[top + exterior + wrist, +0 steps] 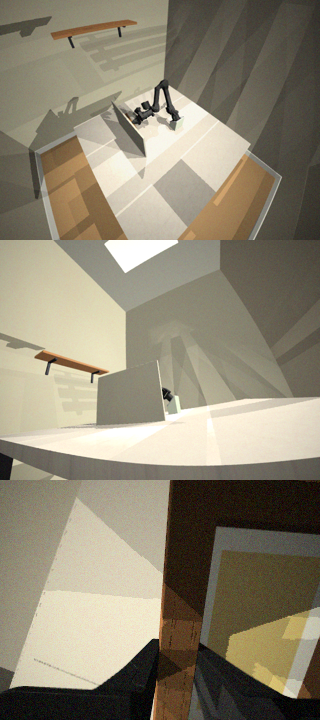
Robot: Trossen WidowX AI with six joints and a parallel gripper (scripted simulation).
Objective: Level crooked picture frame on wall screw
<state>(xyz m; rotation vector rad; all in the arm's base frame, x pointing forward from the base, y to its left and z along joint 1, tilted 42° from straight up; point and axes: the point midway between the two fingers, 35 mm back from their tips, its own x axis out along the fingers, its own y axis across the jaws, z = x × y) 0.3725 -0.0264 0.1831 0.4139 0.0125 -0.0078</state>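
Right now the wooden picture frame is 50 mm below my gripper tip and 20 mm to the right of it. Round my gripper tip: upright wall panel (70 mm below, 20 mm ahead, 10 mm to the right).
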